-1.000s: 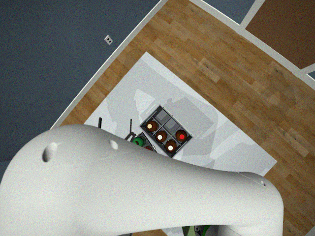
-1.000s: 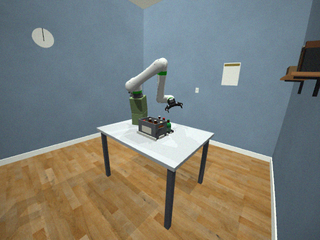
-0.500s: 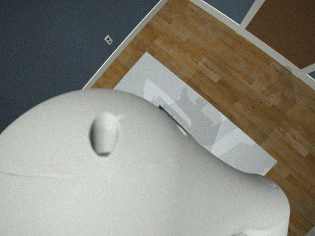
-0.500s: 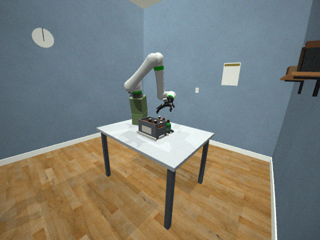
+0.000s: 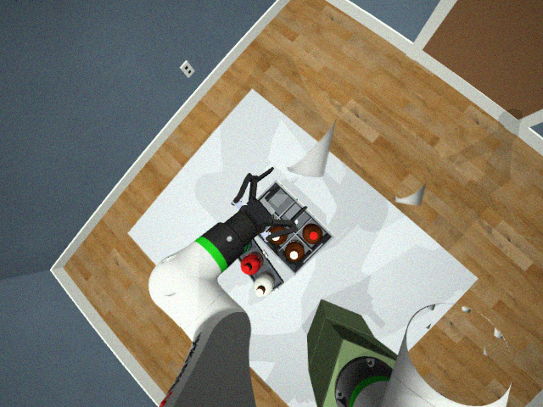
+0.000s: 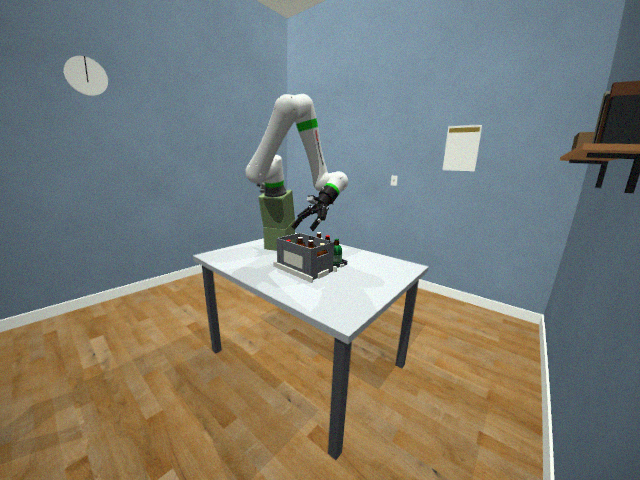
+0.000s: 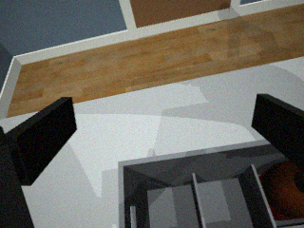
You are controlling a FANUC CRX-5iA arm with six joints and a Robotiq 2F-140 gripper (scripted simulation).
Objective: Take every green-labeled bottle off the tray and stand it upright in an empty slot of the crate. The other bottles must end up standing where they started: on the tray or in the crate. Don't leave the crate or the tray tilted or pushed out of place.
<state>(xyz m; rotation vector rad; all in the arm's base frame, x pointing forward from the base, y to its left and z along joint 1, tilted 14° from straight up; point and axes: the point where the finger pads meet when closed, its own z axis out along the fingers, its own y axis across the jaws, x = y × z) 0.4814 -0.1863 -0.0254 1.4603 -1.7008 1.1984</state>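
Right now the green-labeled bottle is 270 mm to the left of my hand and 190 mm below it. From my hand the other things lie so: white bottle 180 mm behind, 300 mm to the left, 190 mm below; red-labeled bottle 90 mm behind, 290 mm to the left, 190 mm below; crate 70 mm behind, 80 mm to the left, 190 mm below.
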